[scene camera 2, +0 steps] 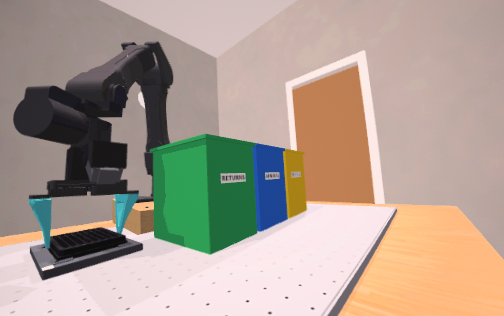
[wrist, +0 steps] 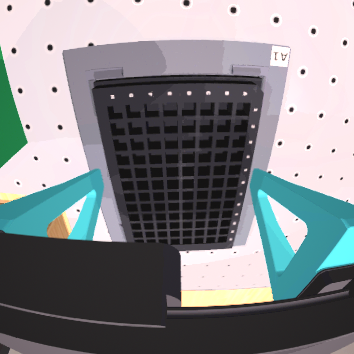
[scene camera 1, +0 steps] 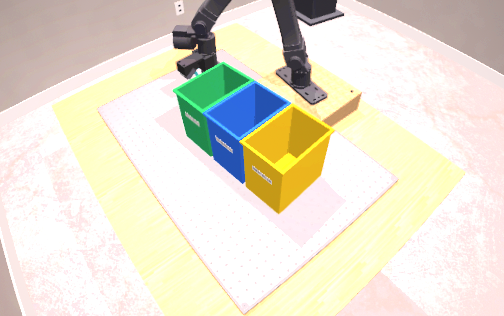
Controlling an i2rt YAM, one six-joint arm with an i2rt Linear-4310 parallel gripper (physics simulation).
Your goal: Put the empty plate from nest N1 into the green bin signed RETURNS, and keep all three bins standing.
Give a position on a green bin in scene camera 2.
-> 203, 187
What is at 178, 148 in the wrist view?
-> A black plate.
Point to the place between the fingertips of my gripper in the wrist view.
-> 176, 176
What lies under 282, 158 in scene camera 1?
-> A yellow bin.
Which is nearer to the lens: the black plate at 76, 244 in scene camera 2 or the yellow bin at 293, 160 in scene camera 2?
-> The black plate.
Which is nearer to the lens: the yellow bin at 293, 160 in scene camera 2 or the blue bin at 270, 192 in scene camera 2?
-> The blue bin.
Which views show the black plate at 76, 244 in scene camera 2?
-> Scene camera 2 and the wrist view only.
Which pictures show the blue bin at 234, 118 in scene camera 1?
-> Scene camera 2 and scene camera 1 only.
